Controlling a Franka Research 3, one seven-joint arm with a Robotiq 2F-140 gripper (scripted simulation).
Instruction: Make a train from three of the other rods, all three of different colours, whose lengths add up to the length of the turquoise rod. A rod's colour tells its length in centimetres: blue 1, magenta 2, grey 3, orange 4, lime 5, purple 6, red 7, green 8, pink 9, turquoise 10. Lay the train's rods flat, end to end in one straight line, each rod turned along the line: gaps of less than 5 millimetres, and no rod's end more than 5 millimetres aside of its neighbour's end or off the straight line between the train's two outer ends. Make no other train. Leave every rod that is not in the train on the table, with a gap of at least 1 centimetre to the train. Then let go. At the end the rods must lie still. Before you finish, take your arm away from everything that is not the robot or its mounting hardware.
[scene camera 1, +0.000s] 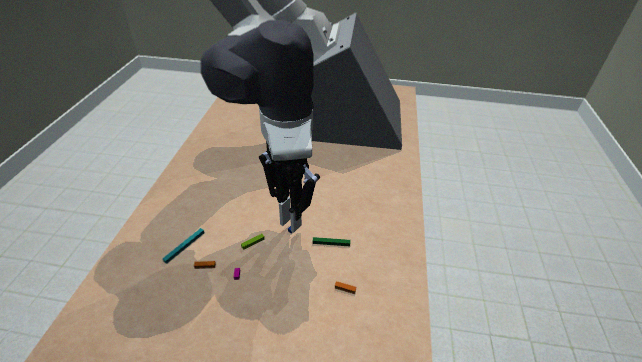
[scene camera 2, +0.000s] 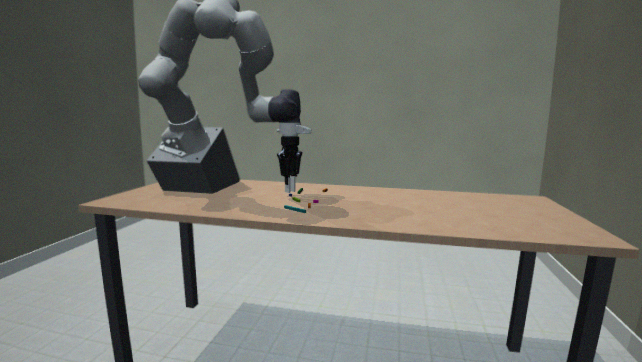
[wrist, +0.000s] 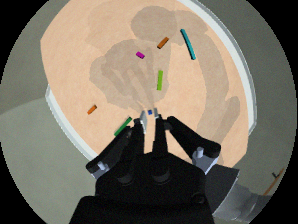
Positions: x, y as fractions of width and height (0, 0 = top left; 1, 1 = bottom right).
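The gripper appears in scene camera 1 (0.45, 0.62). The gripper is visible again in scene camera 2 (0.45, 0.53), and it can be seen in the wrist view (0.51, 0.51) too.
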